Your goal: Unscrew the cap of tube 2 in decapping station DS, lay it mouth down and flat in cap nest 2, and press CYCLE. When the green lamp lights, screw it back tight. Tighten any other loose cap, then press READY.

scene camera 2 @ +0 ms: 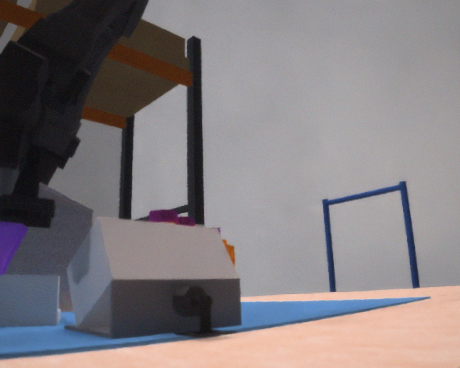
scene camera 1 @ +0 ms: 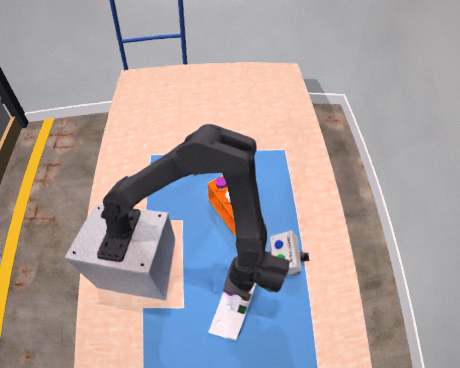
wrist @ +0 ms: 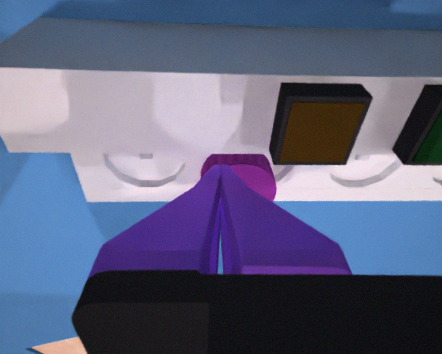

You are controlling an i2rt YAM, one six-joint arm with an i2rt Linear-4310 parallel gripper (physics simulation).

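Frame: origin at the arm's base, x ahead, y left, z up, level; millimetres.
Where they show: gripper, fingertip midpoint: [scene camera 1: 235, 287] [wrist: 220, 177]; arm's base, origin of the base link: [scene camera 1: 120, 233].
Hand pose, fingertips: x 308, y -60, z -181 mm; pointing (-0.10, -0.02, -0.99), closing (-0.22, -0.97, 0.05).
Observation:
Things, the pixels of their top centre, and the offset from my fingertips. "pt": a spot on its surface instead. Level surfaces: height alone.
- white block, surface spot: [wrist: 305, 185] pt dx -28, dy -38, dz -14 mm
- square amber lamp, middle of its top: [wrist: 319, 134] dx +33, dy -34, dz +28 mm
- green lamp, middle of its top: [scene camera 1: 242, 309] dx +22, dy -72, dz +28 mm
- grey button box, middle of its top: [scene camera 2: 152, 226] [scene camera 1: 288, 248] dx +145, dy +110, dz +59 mm
- blue button, middle of its top: [scene camera 1: 279, 243] dx +120, dy +129, dz +50 mm
- green button, middle of its top: [scene camera 1: 281, 257] dx +125, dy +85, dz +50 mm
- orange rack, middle of its top: [scene camera 1: 235, 203] dx -15, dy +239, dz +78 mm
- blue mat, its level: dz -25 mm
My gripper [wrist: 220, 177] [scene camera 2: 5, 265] is shut, its purple fingertips together and empty. In the wrist view the tips overlap a magenta cap [wrist: 257, 181] [scene camera 1: 229, 294] at the white block [wrist: 305, 185] [scene camera 1: 223, 327]; whether they touch it cannot be told. The cap's smooth round face shows, and the fingers hide part of it. Shallow round recesses lie along the block's edge. A square amber lamp [wrist: 320, 132] and a green lamp [wrist: 431, 135] [scene camera 1: 242, 309] look dark. The fingertips are hidden in scene camera 1. Labels and tube numbers cannot be read.
A grey button box [scene camera 1: 293, 247] [scene camera 2: 170, 250] with a blue button [scene camera 1: 279, 244] and a green button [scene camera 1: 281, 257] stands right of the arm. An orange rack [scene camera 1: 220, 204] with a magenta cap [scene camera 1: 221, 182] stands behind, partly hidden by the arm. A blue mat [scene camera 1: 200, 265] lies beneath.

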